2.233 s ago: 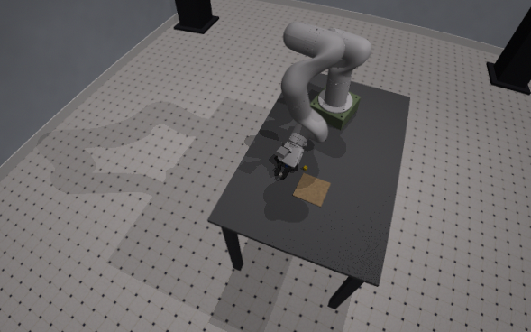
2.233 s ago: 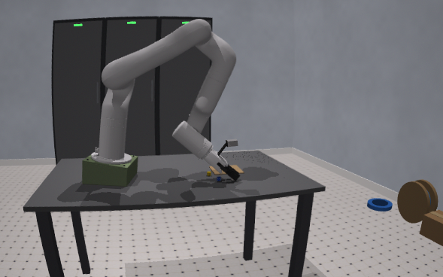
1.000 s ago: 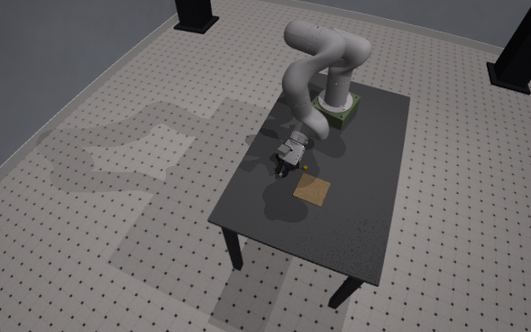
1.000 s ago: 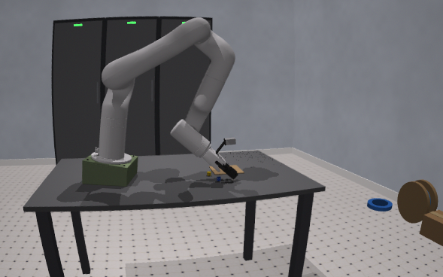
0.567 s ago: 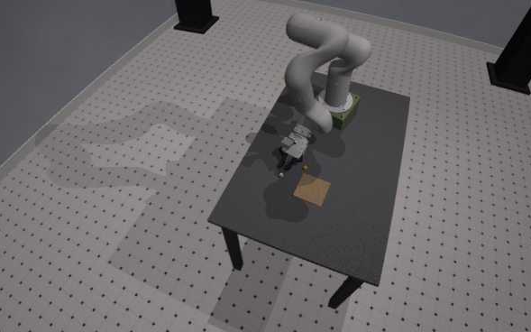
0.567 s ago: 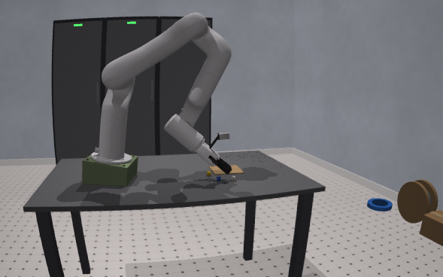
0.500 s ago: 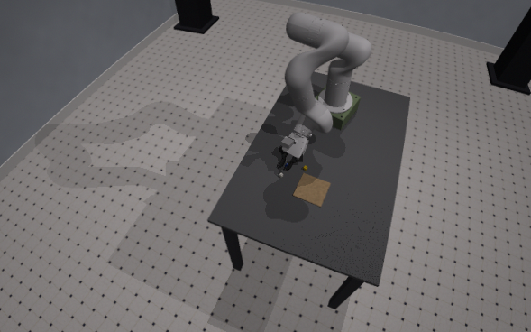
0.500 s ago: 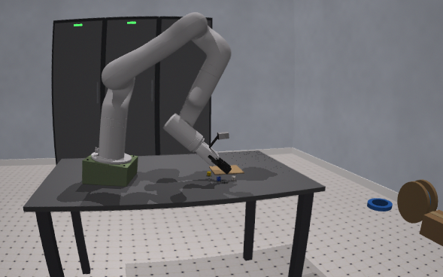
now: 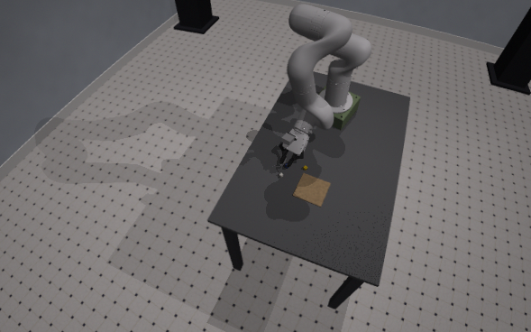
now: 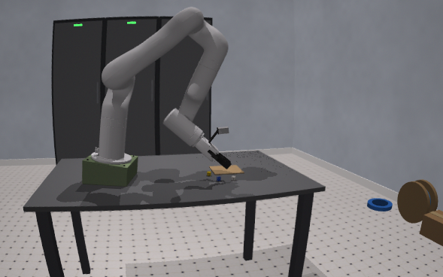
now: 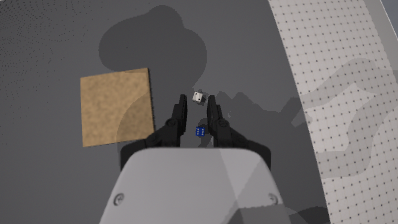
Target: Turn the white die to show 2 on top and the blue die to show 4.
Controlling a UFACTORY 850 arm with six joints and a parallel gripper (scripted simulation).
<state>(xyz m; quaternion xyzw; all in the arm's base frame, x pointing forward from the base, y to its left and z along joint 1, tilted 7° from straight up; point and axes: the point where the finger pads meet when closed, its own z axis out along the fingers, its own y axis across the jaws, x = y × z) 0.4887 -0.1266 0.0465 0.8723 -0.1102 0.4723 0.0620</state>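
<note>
Now: the white die 7 cm below my hand, 4 cm ahead of it and 1 cm to the right of it. From my hand the other things lie so: blue die: 7 cm below, 3 cm behind; yellow die: 9 cm to the left, 7 cm below, 5 cm behind; tan mat: 15 cm to the left, 8 cm below, 6 cm ahead.
</note>
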